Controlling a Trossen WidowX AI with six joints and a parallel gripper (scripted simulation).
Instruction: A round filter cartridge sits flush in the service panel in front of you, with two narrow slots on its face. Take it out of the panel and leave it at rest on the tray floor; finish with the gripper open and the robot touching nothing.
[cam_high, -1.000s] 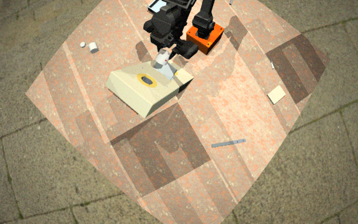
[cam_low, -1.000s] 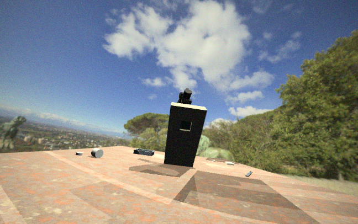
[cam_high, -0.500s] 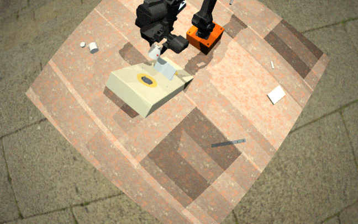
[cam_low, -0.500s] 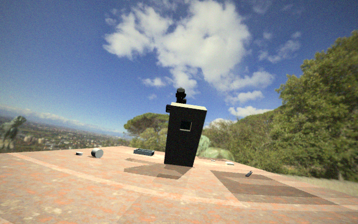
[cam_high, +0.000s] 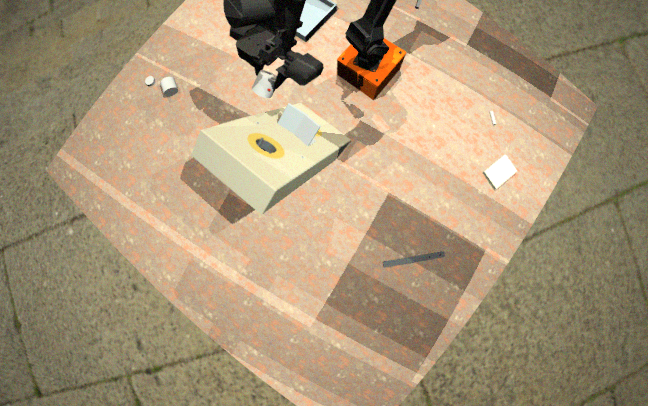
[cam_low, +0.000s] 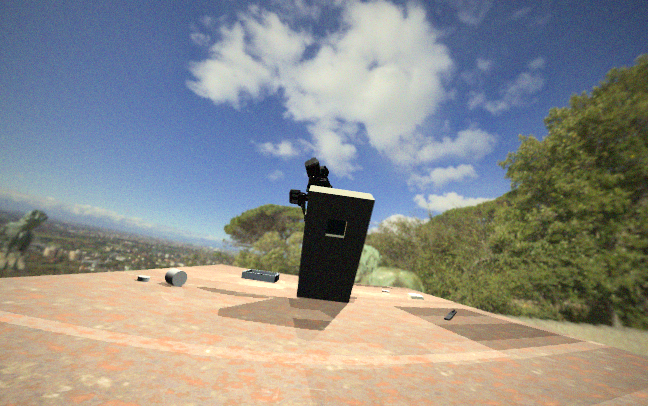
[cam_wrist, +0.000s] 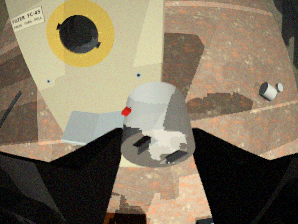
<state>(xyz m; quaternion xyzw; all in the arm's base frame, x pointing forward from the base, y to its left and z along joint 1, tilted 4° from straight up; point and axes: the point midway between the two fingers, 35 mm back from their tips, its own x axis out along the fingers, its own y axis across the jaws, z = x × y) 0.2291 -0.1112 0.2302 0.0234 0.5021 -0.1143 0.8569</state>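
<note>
My gripper tip is now 360 mm past the blue-grey tray, 130 mm to the left of it and 270 mm above it. The rest, counted from my gripper tip: white stick (300 mm behind, 520 mm to the left, 280 mm below); round filter cartridge (right at my gripper tip); cream service panel (80 mm ahead, 60 mm to the left, 110 mm below).
</note>
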